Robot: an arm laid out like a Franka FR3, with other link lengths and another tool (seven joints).
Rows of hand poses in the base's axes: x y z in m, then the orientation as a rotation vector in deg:
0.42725 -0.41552 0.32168 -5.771 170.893 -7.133
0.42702 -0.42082 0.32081 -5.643 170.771 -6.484
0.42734 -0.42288 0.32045 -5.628 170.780 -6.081
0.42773 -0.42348 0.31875 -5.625 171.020 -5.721
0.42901 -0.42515 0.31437 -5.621 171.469 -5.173
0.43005 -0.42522 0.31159 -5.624 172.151 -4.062
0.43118 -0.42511 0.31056 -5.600 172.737 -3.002
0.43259 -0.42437 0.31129 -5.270 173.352 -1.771
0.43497 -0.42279 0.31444 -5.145 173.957 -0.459
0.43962 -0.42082 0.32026 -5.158 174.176 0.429
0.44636 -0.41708 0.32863 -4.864 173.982 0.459
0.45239 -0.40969 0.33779 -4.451 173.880 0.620
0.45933 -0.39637 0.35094 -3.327 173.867 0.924
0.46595 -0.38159 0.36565 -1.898 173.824 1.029
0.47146 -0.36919 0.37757 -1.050 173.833 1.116
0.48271 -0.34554 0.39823 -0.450 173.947 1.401
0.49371 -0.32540 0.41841 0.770 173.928 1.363
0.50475 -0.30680 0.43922 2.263 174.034 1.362
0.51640 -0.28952 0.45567 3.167 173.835 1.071
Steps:
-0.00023 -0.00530 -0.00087 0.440 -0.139 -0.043
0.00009 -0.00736 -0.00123 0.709 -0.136 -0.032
0.00048 -0.00796 -0.00293 0.947 0.099 -0.030
0.00176 -0.00963 -0.00731 1.307 0.543 -0.031
0.00280 -0.00970 -0.01009 2.034 1.220 -0.013
0.00393 -0.00959 -0.01112 2.726 1.806 -0.010
0.00534 -0.00885 -0.01039 3.541 2.412 -0.201
0.00772 -0.00727 -0.00724 4.394 3.030 -0.253
0.01237 -0.00530 -0.00142 4.968 3.269 -0.213
0.01911 -0.00156 0.00695 5.009 3.061 -0.392
0.02514 0.00583 0.01611 5.140 2.941 -0.648
0.03208 0.01915 0.02926 5.398 2.882 -1.367
0.03870 0.03393 0.04397 5.543 2.782 -2.296
0.04421 0.04633 0.05589 5.643 2.764 -2.848
0.05546 0.06998 0.07655 5.857 2.867 -3.232
0.06646 0.09012 0.09673 5.895 2.815 -4.033
0.07750 0.10872 0.11754 5.966 2.893 -5.017
0.08915 0.12600 0.13399 5.828 2.674 -5.617

